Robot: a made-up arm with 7 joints.
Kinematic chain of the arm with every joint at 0, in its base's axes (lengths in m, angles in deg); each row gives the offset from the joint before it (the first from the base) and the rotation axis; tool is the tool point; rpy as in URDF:
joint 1: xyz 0 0 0.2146 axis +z
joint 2: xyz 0 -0.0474 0.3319 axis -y
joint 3: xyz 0 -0.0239 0.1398 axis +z
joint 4: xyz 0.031 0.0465 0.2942 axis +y
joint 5: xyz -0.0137 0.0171 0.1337 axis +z
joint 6: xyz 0 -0.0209 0.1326 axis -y
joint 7: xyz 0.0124 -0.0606 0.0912 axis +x
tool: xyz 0 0 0 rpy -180 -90 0
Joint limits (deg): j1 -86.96..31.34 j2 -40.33..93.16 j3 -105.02..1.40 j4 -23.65..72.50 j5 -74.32..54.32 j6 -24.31..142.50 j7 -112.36..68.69
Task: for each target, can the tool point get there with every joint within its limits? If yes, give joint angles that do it. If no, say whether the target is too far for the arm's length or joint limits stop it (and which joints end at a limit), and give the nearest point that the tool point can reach.
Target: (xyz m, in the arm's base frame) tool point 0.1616 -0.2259 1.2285
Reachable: yes | joints -52.84 -26.13 -67.88 -3.51 3.92 71.68 15.22
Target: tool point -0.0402 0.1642 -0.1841
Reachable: no: joint limits stop it (at a limit: joint 2, joint 3, joint 4) | nearest point -0.1399 0.5715 0.3248 | short by 0.659 m
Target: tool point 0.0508 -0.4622 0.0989
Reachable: no: joint limits stop it (at a limit: joint 1, joint 2, joint 3, joint 4, joint 6) | nearest point -0.1900 -0.6197 0.4148 | short by 0.427 m
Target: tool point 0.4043 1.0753 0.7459
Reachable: no: too far | nearest point 0.1041 0.7128 0.6803 | short by 0.475 m
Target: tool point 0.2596 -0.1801 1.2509
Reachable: yes | joints -26.17 -28.02 -54.83 -12.31 33.46 39.58 -21.10
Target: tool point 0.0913 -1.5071 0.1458
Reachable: no: too far | nearest point -0.2023 -0.6474 0.4381 | short by 0.954 m
